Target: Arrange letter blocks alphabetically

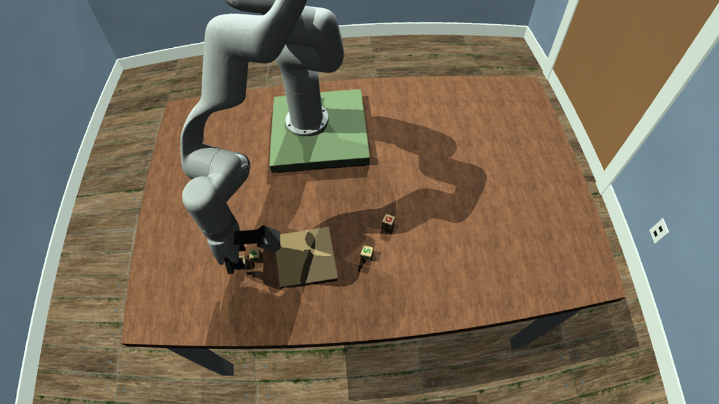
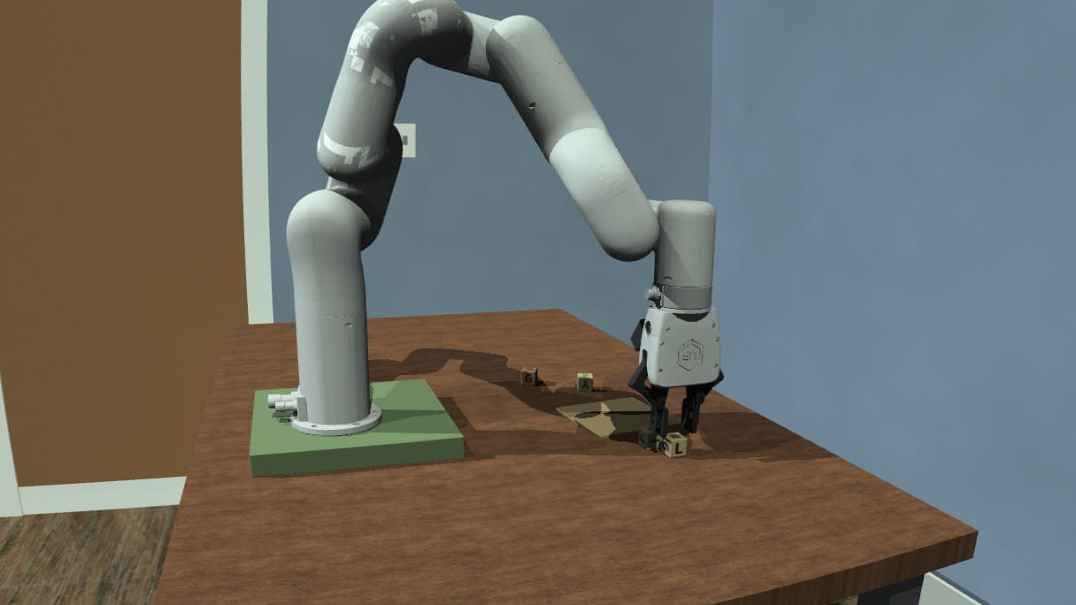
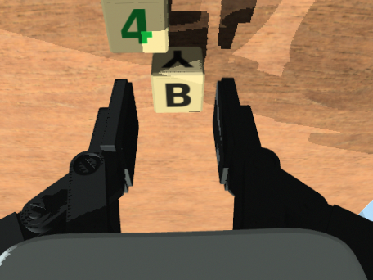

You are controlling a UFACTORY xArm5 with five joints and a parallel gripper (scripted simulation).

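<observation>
The cream block is 2 cm behind my hand, 3 cm to the left of it and 4 cm below it. The rest, counted from my hand: tan mat (2 cm behind, 16 cm to the left, 5 cm below).
</observation>
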